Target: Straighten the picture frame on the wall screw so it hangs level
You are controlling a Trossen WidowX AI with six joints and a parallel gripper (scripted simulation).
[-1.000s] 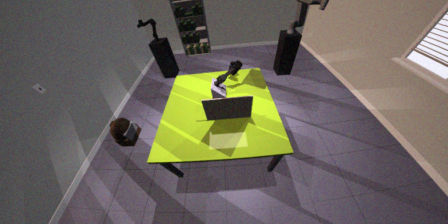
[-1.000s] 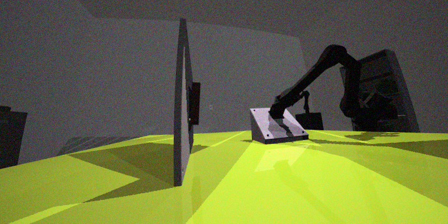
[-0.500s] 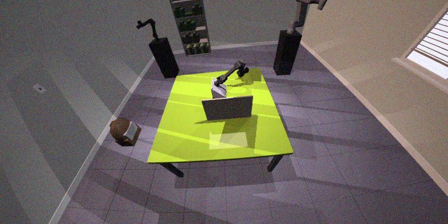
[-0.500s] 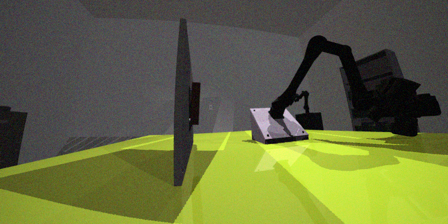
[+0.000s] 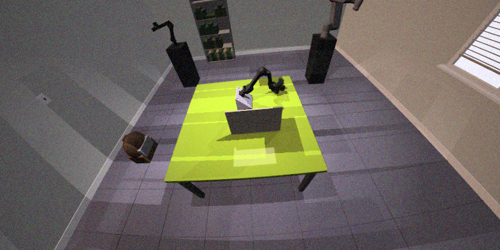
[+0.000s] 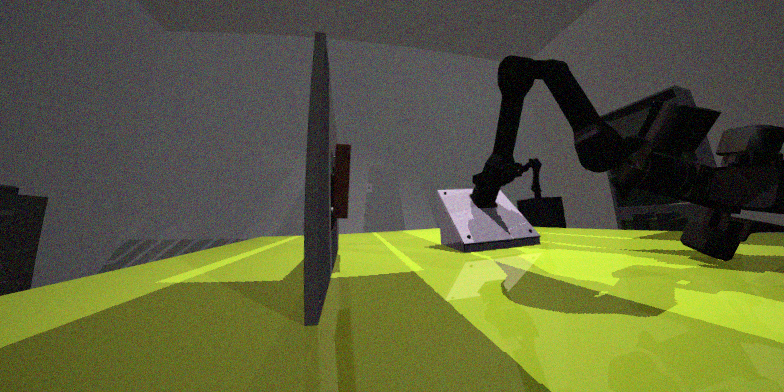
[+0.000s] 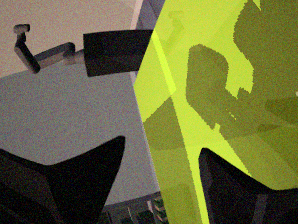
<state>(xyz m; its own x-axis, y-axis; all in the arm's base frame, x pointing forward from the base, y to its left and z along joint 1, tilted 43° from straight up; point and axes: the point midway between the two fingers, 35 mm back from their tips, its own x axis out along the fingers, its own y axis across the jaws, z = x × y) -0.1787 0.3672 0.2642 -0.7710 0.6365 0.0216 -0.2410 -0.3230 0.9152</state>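
The dark red picture frame is 62 cm ahead of my gripper tip, 33 cm to the right of it and 11 cm above it. Round my gripper tip: grey wall panel: 63 cm ahead, 32 cm to the right, 9 cm above.
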